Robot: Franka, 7 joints.
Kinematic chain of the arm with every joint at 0, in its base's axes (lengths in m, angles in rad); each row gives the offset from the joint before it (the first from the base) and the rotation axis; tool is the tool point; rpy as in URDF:
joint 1: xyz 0 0 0.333 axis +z
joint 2: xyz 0 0 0 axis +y
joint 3: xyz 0 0 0.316 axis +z
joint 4: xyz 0.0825 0 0 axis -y
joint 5: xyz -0.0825 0 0.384 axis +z
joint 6: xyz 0 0 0 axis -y
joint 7: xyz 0.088 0 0 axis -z
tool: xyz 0 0 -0.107 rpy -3.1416 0 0
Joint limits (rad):
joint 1: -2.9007..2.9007
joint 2: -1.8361..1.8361
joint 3: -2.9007..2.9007
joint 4: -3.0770..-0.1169
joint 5: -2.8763..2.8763
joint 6: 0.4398..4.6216
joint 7: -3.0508..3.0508
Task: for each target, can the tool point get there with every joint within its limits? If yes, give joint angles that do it. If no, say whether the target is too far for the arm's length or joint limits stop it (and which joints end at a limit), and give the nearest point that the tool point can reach.
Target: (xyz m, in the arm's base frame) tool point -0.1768 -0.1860 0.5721
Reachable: yes | joints 1.8908 0.9486 2.1171 -2.4001 0.9071 0.7851 -0.0070
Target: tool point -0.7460 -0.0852 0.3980
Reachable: yes | joints -2.1989 1.3842 -1.3792 -1.4476 0.9579 3.1848 -0.0755
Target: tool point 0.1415 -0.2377 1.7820
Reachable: no: too far | nearest point 0.0823 -0.1382 1.1757 | short by 0.617 m
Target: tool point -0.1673 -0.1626 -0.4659
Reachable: no: joint limits stop it (at a limit: joint 2) | nearest point -0.1733 -0.1684 -0.3591 | short by 0.107 m
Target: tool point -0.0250 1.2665 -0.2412
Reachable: no: too far | nearest point -0.0154 0.7812 -0.0212 | short by 0.533 m
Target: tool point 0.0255 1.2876 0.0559
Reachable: no: too far | nearest point 0.0166 0.8385 0.1525 | short by 0.459 m
